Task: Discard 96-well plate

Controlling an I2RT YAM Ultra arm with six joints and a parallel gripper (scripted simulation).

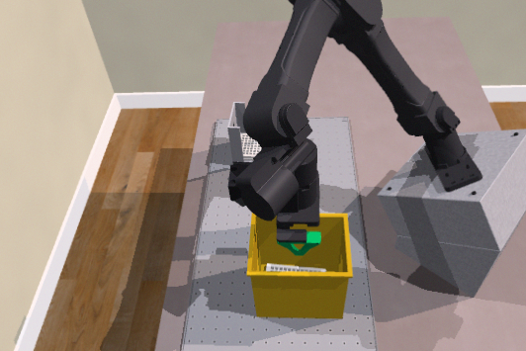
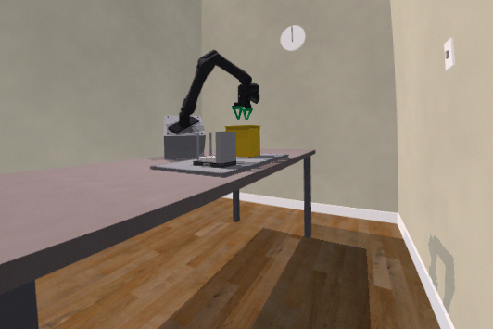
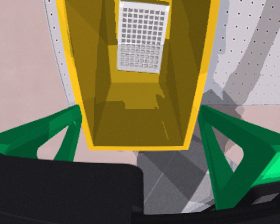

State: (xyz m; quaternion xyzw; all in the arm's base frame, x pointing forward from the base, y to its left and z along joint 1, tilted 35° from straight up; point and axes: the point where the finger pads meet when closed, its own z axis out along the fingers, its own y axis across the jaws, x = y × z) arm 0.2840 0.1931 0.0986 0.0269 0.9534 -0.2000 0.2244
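My hand is 14 cm above the yellow plastics bin W1. Round my hand: rack wall (41 cm to the right, 15 cm below, 11 cm ahead).
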